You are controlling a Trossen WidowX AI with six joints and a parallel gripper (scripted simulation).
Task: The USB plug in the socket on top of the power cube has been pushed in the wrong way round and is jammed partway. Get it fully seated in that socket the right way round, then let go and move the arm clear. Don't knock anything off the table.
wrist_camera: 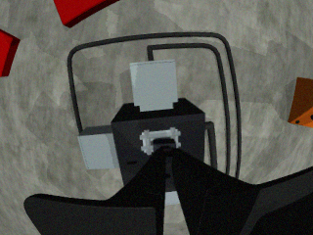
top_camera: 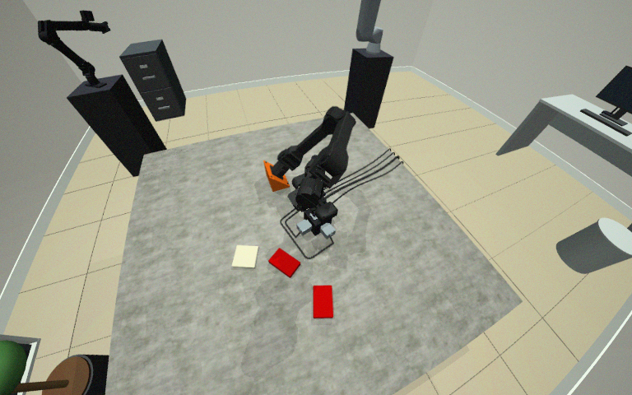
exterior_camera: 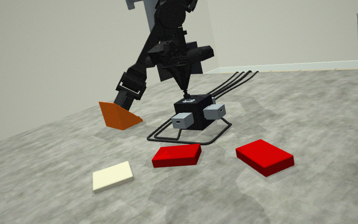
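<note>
Now: the USB socket 4 cm below my gripper tip and 1 cm to the left of it. Round my gripper tip: black USB plug 2 cm below; then cream block 26 cm to the right, 10 cm below, 5 cm ahead.
</note>
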